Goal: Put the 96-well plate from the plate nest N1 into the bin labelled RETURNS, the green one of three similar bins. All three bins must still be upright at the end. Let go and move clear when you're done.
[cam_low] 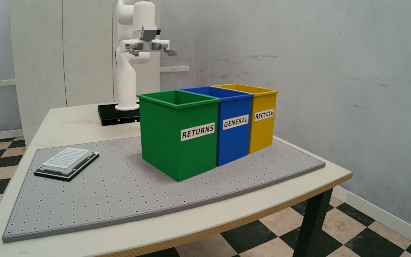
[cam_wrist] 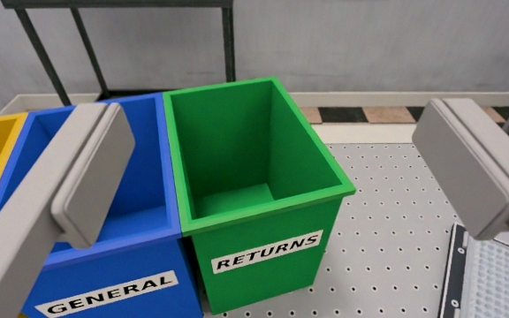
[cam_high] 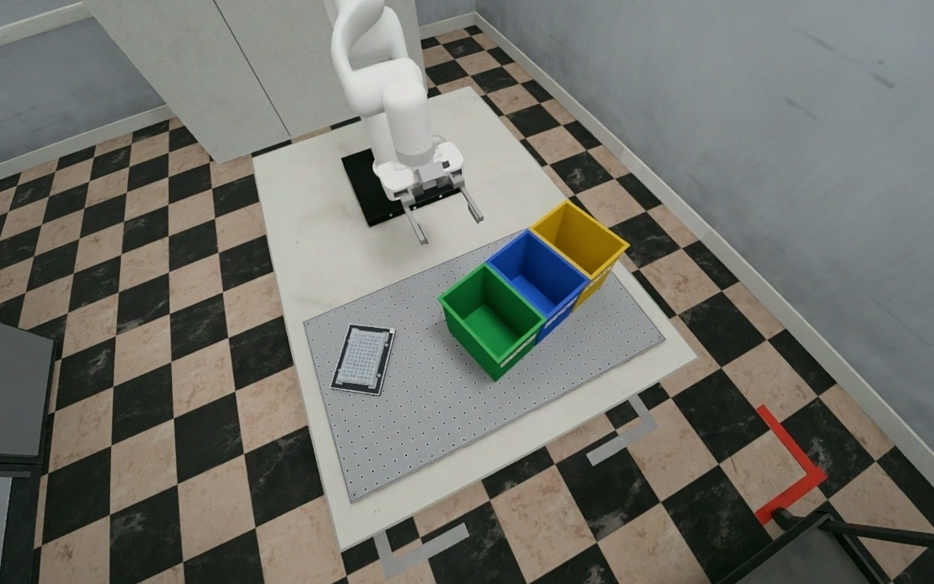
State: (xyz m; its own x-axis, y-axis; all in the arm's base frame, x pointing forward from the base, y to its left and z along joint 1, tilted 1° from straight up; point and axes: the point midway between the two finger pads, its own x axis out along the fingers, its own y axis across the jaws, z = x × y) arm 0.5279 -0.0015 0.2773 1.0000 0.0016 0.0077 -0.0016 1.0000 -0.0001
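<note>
Now: the clear 96-well plate 6 cm ahead of my hand, 28 cm to the right of it and 27 cm below it. Round my hand: yellow recycle bin 8 cm ahead, 27 cm to the left, 20 cm below; then green returns bin 15 cm ahead, 2 cm to the left, 20 cm below; then blue general bin 11 cm ahead, 14 cm to the left, 20 cm below.
</note>
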